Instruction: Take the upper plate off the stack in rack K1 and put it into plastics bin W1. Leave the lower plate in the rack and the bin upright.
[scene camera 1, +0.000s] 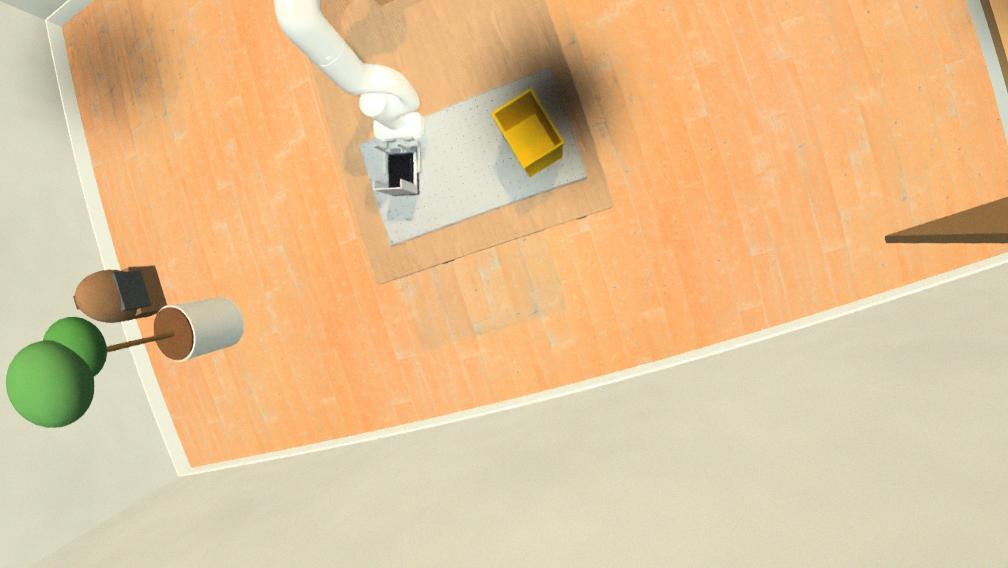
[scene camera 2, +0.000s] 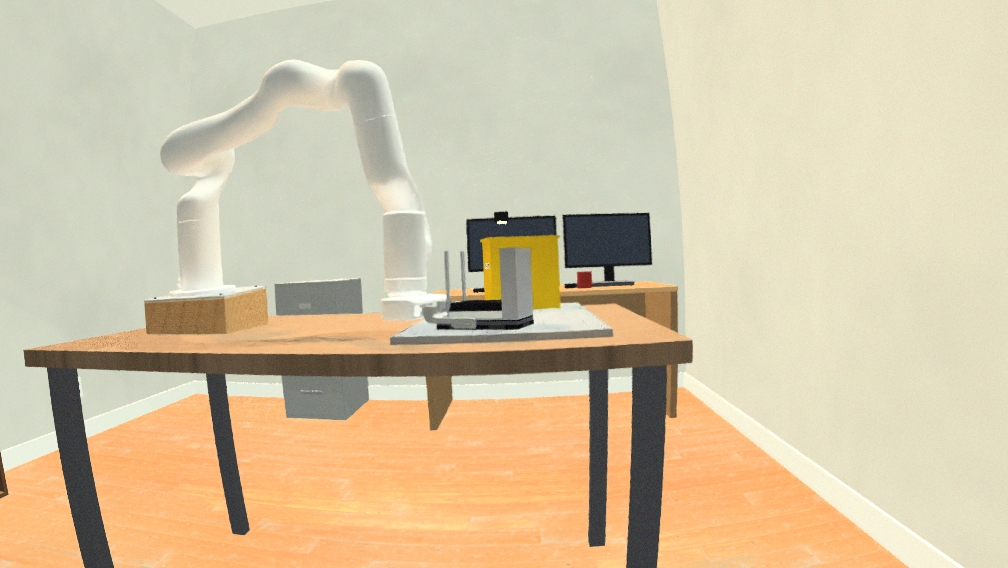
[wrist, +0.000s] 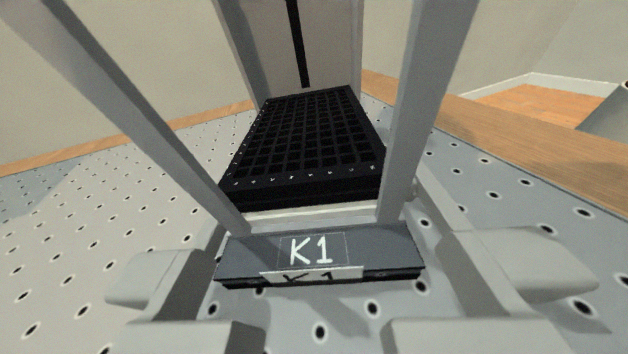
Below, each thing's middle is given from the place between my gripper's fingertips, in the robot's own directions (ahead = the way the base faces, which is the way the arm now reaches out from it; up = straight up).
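White plate (wrist: 367, 207): 1 cm ahead of my hand, 1 cm above it. Black plate (scene camera 1: 400, 166): 1 cm ahead of my hand, 3 cm above it. Yellow bin W1 (scene camera 1: 536, 142): 44 cm to the left of my hand and 5 cm ahead of it, 8 cm above it.
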